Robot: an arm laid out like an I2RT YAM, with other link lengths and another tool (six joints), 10 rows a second.
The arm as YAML. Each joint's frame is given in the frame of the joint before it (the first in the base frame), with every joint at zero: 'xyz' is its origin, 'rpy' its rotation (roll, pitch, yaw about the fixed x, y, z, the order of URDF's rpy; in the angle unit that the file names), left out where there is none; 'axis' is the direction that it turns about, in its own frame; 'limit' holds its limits. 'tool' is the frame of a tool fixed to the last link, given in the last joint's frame.
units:
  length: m
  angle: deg
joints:
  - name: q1
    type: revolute
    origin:
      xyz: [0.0, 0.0, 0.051]
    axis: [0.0, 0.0, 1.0]
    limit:
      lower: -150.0
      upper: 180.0
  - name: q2
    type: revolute
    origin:
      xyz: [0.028, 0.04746, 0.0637]
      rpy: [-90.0, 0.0, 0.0]
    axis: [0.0, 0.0, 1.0]
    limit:
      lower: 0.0
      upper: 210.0
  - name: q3
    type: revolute
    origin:
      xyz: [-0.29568, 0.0, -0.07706]
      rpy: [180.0, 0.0, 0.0]
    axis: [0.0, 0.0, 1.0]
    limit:
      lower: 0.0
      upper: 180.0
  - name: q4
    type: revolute
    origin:
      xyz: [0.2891, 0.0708, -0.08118]
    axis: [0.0, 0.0, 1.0]
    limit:
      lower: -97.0
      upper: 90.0
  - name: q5
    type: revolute
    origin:
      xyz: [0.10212, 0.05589, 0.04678]
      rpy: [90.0, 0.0, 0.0]
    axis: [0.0, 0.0, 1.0]
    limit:
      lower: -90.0
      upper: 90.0
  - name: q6
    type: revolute
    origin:
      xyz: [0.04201, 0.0, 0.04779]
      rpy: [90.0, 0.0, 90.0]
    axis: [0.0, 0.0, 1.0]
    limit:
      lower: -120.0
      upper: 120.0
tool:
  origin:
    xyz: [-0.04, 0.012, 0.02]
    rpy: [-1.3, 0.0, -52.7]
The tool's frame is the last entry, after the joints.
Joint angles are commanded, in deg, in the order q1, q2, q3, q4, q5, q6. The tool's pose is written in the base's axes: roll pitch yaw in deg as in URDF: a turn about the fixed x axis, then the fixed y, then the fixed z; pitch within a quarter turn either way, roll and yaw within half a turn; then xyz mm. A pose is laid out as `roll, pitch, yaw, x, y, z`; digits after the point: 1 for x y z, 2 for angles.
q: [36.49 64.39 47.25 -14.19 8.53 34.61]
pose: -124.43, -19.79, -51.01, 262.9, 237.9, 293.6
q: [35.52 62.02 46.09 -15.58 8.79 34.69]
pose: -124.61, -19.85, -52.18, 258.4, 226.9, 293.9
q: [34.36 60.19 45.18 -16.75 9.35 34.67]
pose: -124.89, -20.15, -53.71, 256.5, 216.5, 293.3
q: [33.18 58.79 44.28 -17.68 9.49 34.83]
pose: -125.32, -20.08, -54.95, 255.5, 207.4, 291.1
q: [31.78 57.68 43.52 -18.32 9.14 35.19]
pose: -125.55, -19.58, -56.17, 255.9, 198.6, 289.4
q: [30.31 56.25 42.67 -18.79 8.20 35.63]
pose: -125.32, -18.72, -57.15, 254.9, 189.6, 289.2
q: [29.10 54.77 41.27 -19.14 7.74 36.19]
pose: -125.49, -18.00, -58.22, 252.9, 181.3, 285.1
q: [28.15 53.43 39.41 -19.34 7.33 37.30]
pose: -126.04, -16.82, -59.26, 250.2, 174.3, 277.1
